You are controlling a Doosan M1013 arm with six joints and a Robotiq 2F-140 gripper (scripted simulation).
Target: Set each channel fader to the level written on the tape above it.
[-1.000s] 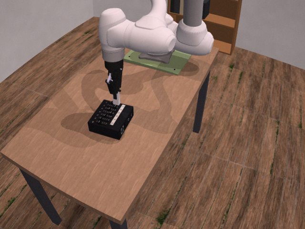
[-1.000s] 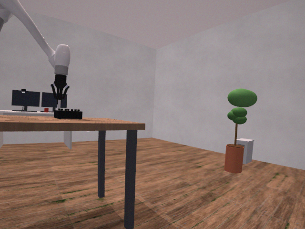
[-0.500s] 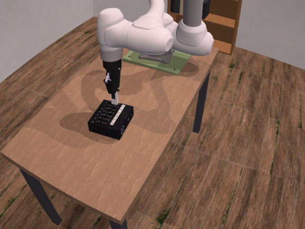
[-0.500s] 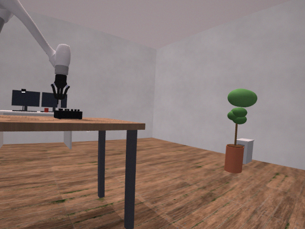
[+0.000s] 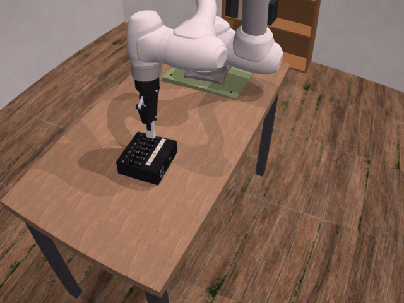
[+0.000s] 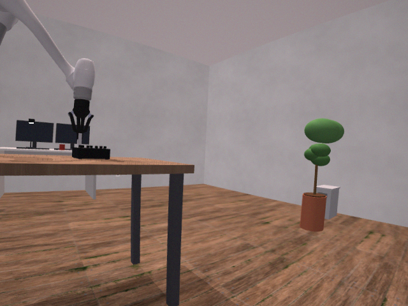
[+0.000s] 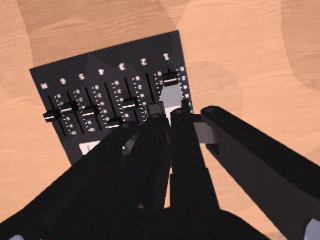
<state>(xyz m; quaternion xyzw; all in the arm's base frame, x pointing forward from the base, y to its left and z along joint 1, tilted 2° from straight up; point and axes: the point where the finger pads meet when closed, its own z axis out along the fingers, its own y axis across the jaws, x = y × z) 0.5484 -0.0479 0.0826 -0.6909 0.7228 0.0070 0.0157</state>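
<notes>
The channel 1 fader lies 30 mm below my hand and 20 mm to the right of it. The rest, counted from my hand: channel 6 fader (110 mm ahead, 30 mm below, 20 mm to the right); then channel 2 fader (30 mm below, 20 mm to the left, 20 mm ahead); then channel 4 fader (70 mm ahead, 30 mm below, 10 mm to the left).
</notes>
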